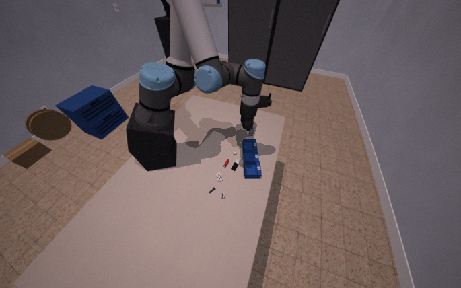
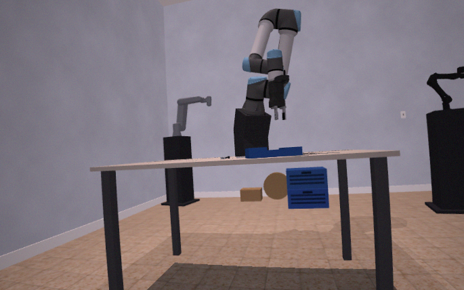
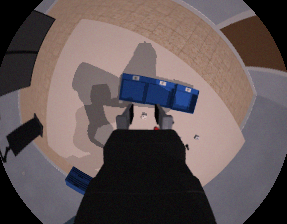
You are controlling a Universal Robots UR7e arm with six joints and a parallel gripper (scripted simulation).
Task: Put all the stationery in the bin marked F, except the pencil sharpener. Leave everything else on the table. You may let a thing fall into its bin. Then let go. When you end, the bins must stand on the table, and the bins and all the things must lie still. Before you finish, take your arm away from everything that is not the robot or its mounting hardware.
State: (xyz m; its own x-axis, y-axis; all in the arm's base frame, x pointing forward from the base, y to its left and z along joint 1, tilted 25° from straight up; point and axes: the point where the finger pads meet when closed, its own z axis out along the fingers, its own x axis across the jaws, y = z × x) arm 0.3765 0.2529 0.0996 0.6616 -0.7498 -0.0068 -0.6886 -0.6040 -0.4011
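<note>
The black block is 180 mm below my hand and 120 mm to the right of it. From my hand the other things lie so: tiny white piece 180 mm below, 60 mm to the right, 50 mm behind; then blue bin 170 mm below, 50 mm ahead, 30 mm to the right; then red item 180 mm below, 140 mm to the right, 50 mm behind.
</note>
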